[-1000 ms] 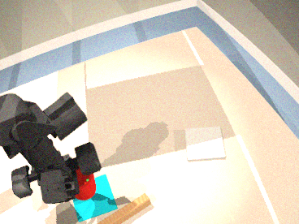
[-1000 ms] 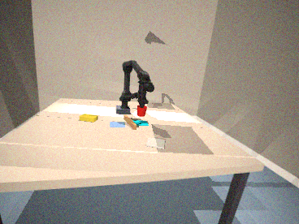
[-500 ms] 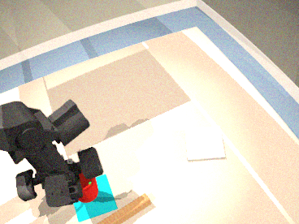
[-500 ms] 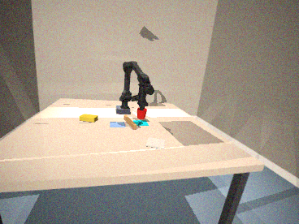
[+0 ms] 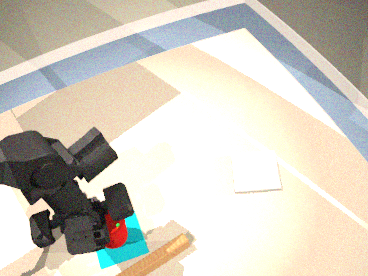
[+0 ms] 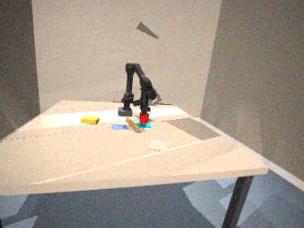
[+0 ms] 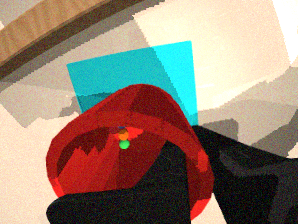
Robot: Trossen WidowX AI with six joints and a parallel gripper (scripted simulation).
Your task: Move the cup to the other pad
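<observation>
Right now the red cup is 3 cm ahead of my gripper tip and 1 cm to the right of it. The rest, counted from my gripper tip: cyan pad: 6 cm below, 3 cm ahead, 1 cm to the right; light blue pad: 19 cm to the right, 6 cm below, 4 cm ahead; wooden block: 10 cm to the right, 5 cm below, 4 cm ahead.
</observation>
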